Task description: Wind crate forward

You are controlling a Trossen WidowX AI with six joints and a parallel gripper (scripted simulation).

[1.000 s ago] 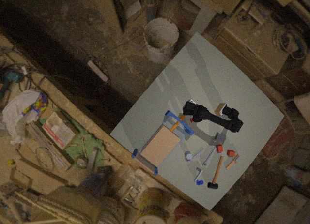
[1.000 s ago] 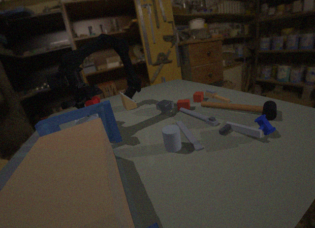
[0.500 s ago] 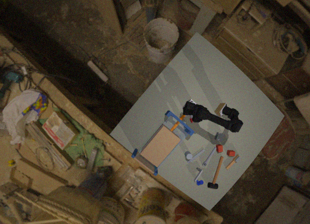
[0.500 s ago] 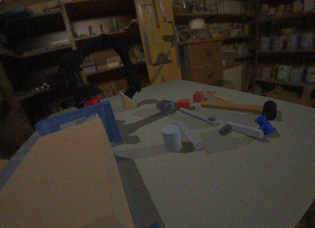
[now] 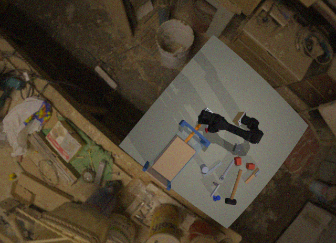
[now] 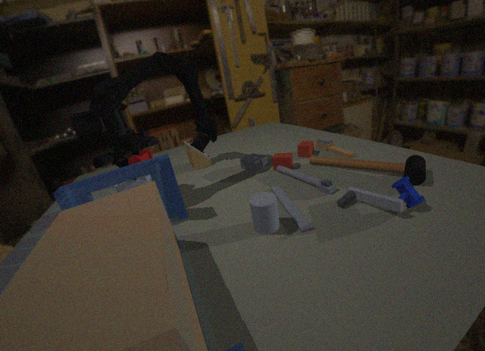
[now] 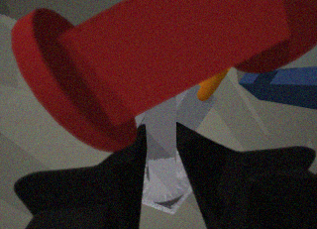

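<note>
Now: the red-knobbed handle 2 cm above my gripper tip, 1 cm to the left of it and 1 cm ahead of it. From my gripper tip the other things lie so: grey winch: 6 cm below, 5 cm behind, 4 cm to the right; blue steel frame: 12 cm ahead, 2 cm above, 1 cm to the right; red knob: 5 cm above, 4 cm ahead, 3 cm to the left.
</note>
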